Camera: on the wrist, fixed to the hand. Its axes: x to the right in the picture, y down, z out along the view.
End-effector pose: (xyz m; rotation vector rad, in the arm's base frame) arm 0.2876 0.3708 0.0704 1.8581 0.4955 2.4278
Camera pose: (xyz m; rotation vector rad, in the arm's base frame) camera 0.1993 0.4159 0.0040 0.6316 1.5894 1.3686
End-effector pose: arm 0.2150 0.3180 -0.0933 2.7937 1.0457 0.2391
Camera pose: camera 0.1293 0.3635 -0.0238 -1.2679 -2.7514 -0.0644
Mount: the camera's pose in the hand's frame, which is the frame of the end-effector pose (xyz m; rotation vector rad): -0.0270 -0.0750 -0.0888 0.3289 0.1633 -1.5409
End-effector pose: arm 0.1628 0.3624 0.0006 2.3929 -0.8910 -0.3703
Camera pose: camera 0.2195 0.4631 0.0302 -2.8338 -1.1998 0.5447
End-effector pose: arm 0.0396 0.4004 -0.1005 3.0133 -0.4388 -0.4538
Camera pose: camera 0.0615 0.4817 -0.0160 -2.2230 -1.5476 0.0899
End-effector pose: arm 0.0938 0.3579 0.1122 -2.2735 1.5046 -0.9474
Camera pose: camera 0.0845 0.4266 0.2093 2.6180 0.6561 1.3652
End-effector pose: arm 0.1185 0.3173 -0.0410 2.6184 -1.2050 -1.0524
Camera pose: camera 0.2089 0.3694 0.0169 -2.3818 -0.7051 0.3845
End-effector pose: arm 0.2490 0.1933 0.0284 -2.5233 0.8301 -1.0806
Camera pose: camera 0.1991 0.2673 0.1076 2.3176 1.3581 1.4061
